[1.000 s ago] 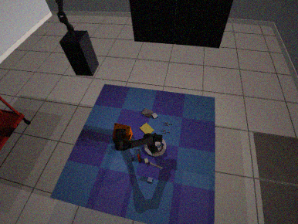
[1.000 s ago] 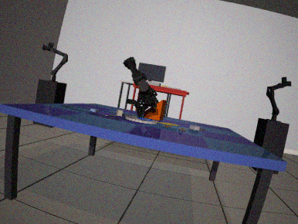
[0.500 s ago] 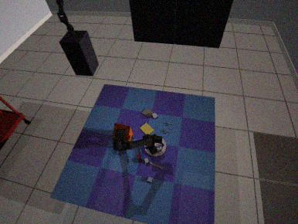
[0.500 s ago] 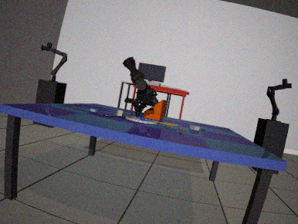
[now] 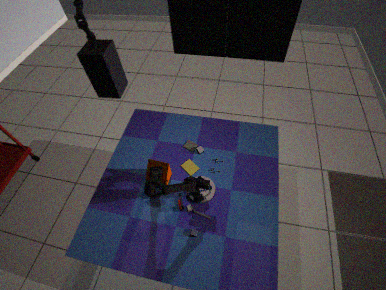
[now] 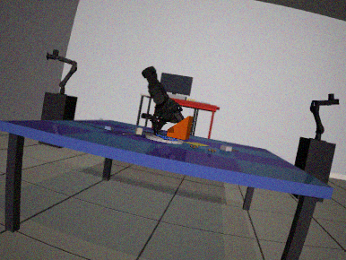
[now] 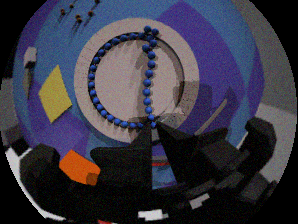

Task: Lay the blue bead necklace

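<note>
Now: gripper tip 50 mm to the right of the round white bead board, 40 mm short of it and 10 mm above it. From my gripper tip the other things lie so: red-handled tool (90 mm behind, 70 mm to the right, 10 mm below); then yellow card (220 mm to the left, 70 mm behind, 20 mm below); then thin pale stick (130 mm to the right, 70 mm ahead, 20 mm below).
</note>
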